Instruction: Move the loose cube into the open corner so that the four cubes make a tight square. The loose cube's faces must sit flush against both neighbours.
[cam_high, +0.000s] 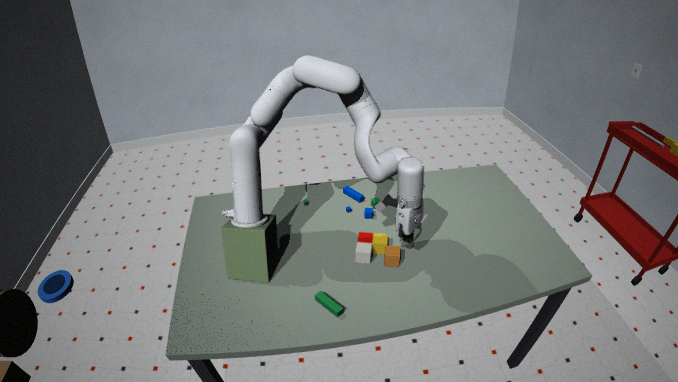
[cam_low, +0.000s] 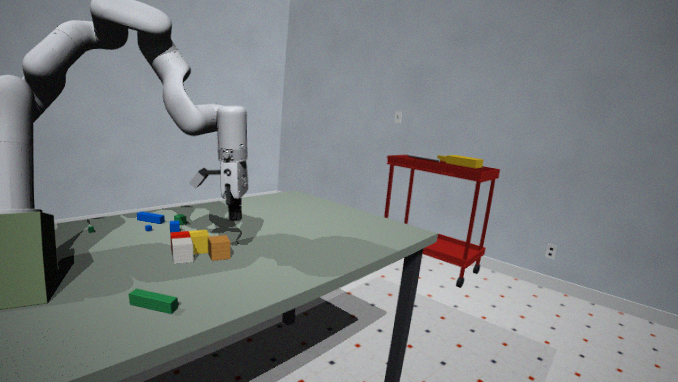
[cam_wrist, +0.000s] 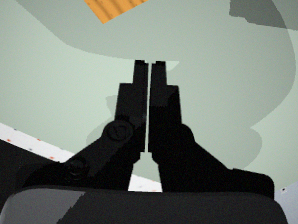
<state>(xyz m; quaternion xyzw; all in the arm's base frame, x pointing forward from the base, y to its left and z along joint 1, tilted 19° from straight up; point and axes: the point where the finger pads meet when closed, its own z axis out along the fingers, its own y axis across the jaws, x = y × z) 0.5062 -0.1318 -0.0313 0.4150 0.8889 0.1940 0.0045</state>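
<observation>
My gripper is now 10 cm above the orange cube, 4 cm past it and 2 cm to the right of it. Also, from my hand: long green block (28 cm behind, 14 cm to the right, 11 cm below).
</observation>
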